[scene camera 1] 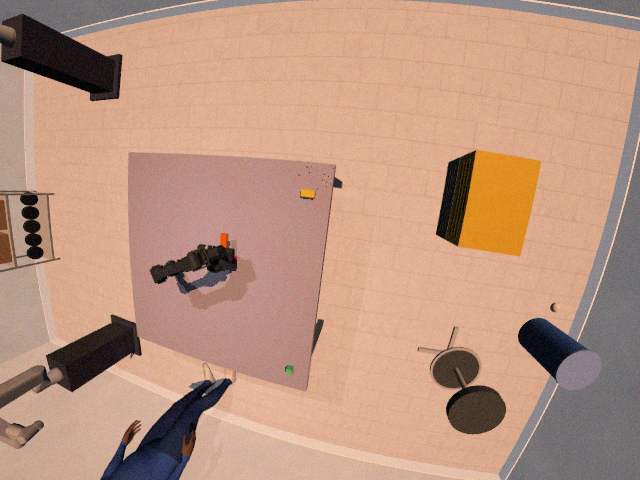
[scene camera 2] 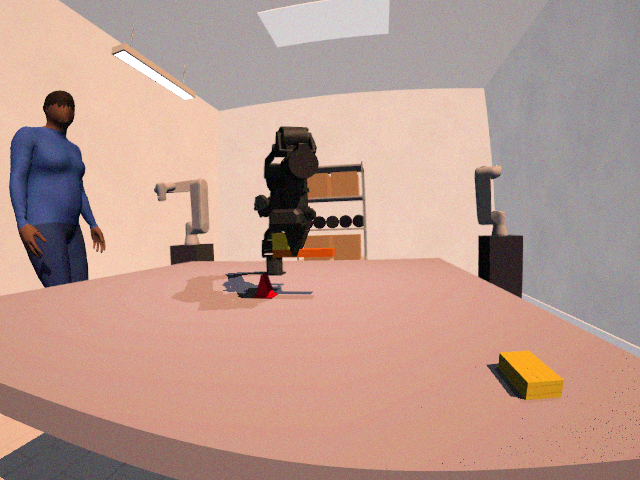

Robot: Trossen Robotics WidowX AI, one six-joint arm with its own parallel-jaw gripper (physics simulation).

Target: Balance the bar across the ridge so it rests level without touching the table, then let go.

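Where they show: gripper, between the fingertips: [scene camera 2: 296, 254]; arm's base, origin of its link: [scene camera 2: 274, 273].
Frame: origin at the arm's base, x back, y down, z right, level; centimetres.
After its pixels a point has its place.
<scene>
The orange bar [scene camera 1: 223, 240] {z -22.9, x -36.1, y -10.8 cm} [scene camera 2: 316, 252] {z -22.7, x -37.6, y -10.1 cm} is held above the table and looks about level in the scene camera 2 view. A yellow block [scene camera 2: 279, 241] {z -14.7, x -37.7, y -12.6 cm} sits on its left part there, in the arm's shade. My gripper [scene camera 1: 226, 254] {z -18.0, x -35.9, y -9.5 cm} [scene camera 2: 285, 249] {z -18.0, x -35.9, y -9.5 cm} is shut on the bar; its fingertips are partly hidden, so the exact contact is hard to see. The red ridge [scene camera 1: 235, 260] {z -10.1, x -37.3, y -0.4 cm} [scene camera 2: 264, 289] {z -10.4, x -37.1, y -1.9 cm} stands on the table, below the bar's left end in the scene camera 2 view. The bar is apart from it. The arm hides much of the ridge from above.
A yellow brick [scene camera 1: 307, 194] {z -49.5, x -73.9, y -1.6 cm} [scene camera 2: 529, 374] {z -49.2, x -75.9, y -1.6 cm} lies near a table corner. A small green cube [scene camera 1: 288, 369] {z 48.7, x -73.7, y -3.1 cm} lies near another corner of the table [scene camera 1: 268, 320] {z 21.5, x -58.8, y 0.0 cm} [scene camera 2: 330, 372] {z -30.6, x -71.5, y 0.0 cm}. A person [scene camera 1: 149, 449] [scene camera 2: 51, 180] stands beside the table.
</scene>
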